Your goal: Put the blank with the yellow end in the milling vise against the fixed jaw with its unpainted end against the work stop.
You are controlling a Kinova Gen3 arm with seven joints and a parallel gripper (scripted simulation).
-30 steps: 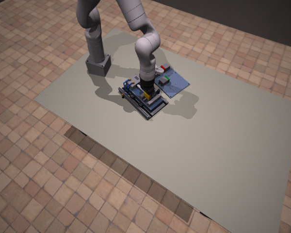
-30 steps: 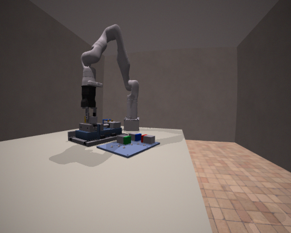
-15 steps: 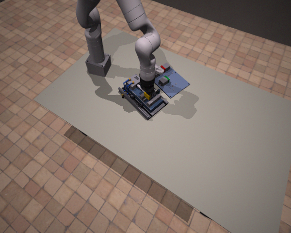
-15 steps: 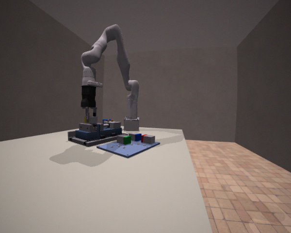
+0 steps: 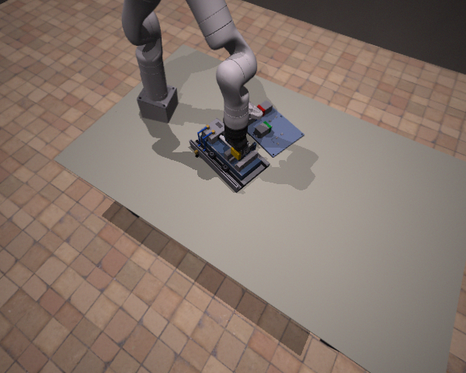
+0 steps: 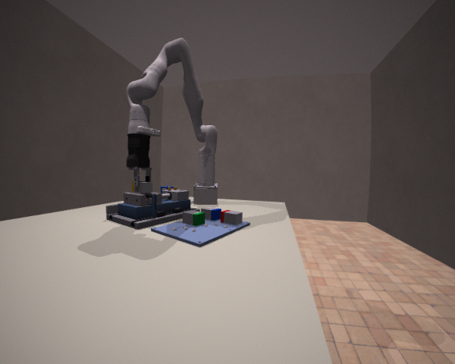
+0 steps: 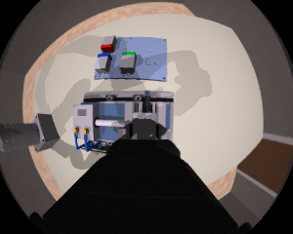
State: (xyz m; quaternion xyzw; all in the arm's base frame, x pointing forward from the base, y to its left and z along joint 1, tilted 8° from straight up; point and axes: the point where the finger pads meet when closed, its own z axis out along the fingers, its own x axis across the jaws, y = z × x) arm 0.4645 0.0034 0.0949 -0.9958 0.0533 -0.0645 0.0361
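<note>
Right now my hand is 2 cm above the yellow-ended blank. The rest, counted from my hand: green-ended blank: 20 cm to the left, 11 cm below, 3 cm behind; then fixed jaw: 6 cm below, 4 cm ahead; then milling vise: 10 cm below, 6 cm behind, 1 cm to the left.
</note>
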